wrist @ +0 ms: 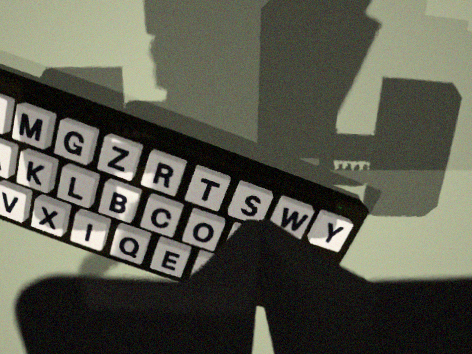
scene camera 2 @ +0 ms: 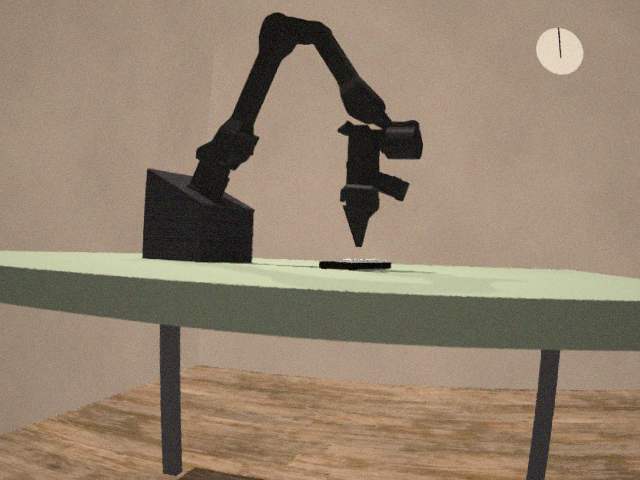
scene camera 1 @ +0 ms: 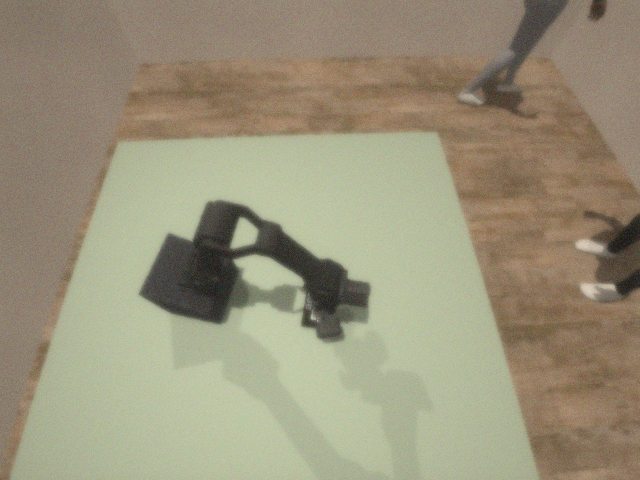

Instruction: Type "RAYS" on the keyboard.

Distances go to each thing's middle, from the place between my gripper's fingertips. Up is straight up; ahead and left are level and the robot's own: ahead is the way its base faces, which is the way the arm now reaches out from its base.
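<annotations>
From my hand: black keyboard [wrist: 59, 192], 50 mm to the left, 30 mm below; r key [wrist: 163, 172], 10 mm ahead, 40 mm to the left, 20 mm below; s key [wrist: 249, 201], 20 mm below; y key [wrist: 329, 230], 10 mm behind, 30 mm to the right, 20 mm below.
</annotations>
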